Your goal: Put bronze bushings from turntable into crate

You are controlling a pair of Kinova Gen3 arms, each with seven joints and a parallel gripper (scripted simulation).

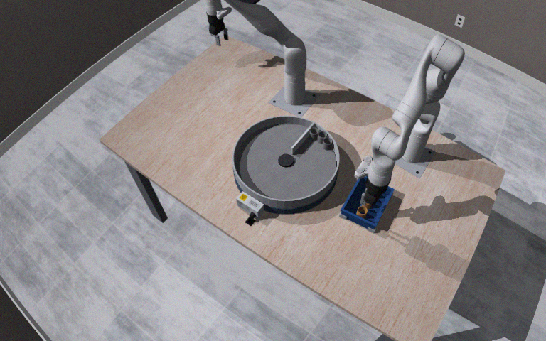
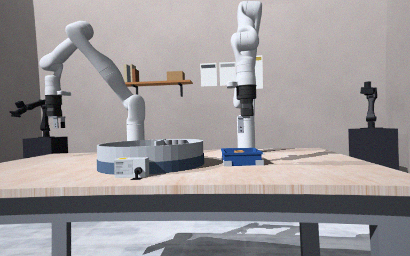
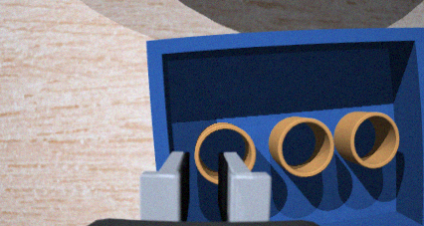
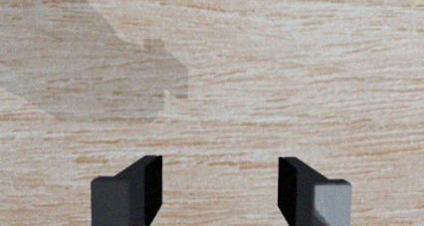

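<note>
Right now the blue crate is 7 cm behind my left hand and 12 cm below it. The rest, counted from my left hand: turntable (4 cm behind, 36 cm to the right, 9 cm below).
</note>
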